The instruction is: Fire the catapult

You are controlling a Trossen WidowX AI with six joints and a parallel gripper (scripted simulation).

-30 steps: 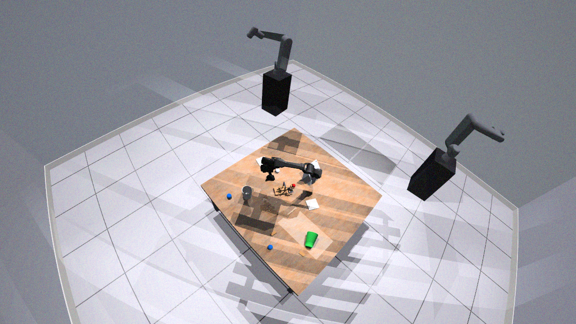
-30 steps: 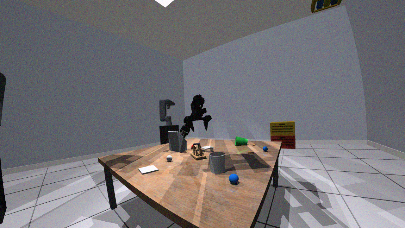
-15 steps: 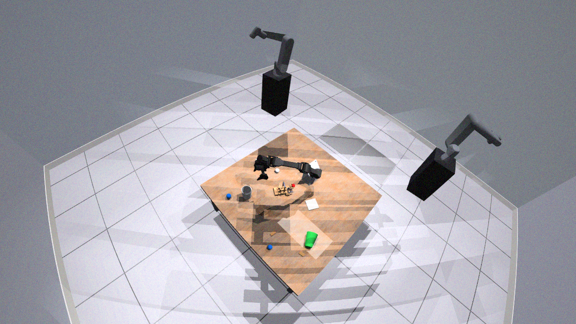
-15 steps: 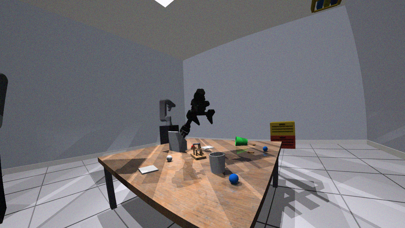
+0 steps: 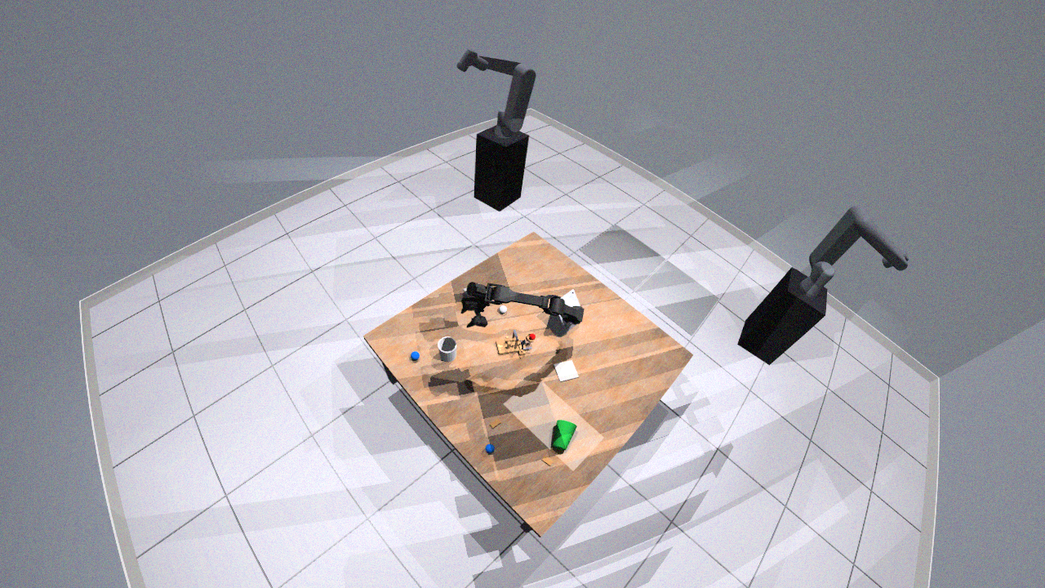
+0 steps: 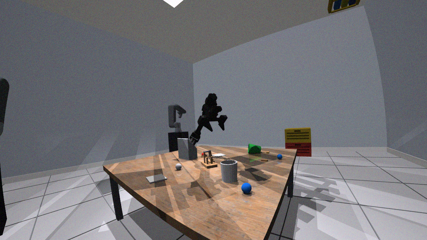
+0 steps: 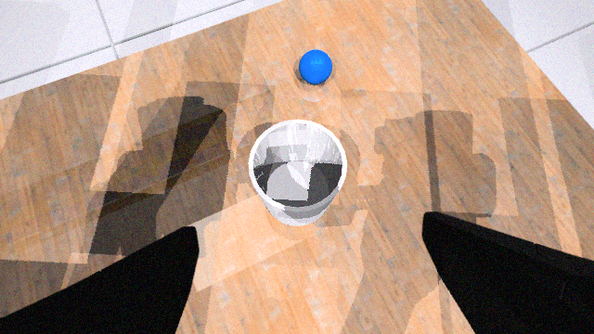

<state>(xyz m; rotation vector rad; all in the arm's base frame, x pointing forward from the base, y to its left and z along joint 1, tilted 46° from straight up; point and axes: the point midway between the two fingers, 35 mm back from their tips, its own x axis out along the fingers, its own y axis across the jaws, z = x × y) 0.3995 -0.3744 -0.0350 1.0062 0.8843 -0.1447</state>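
Now: the red ball 260 mm behind my gripper tip, 230 mm to the left of it and 210 mm below it. Round my gripper tip: catapult 200 mm behind, 200 mm to the left, 220 mm below; whitish-grey mug 80 mm ahead, 40 mm to the right, 240 mm below; white ball 320 mm behind, 10 mm to the right, 250 mm below.
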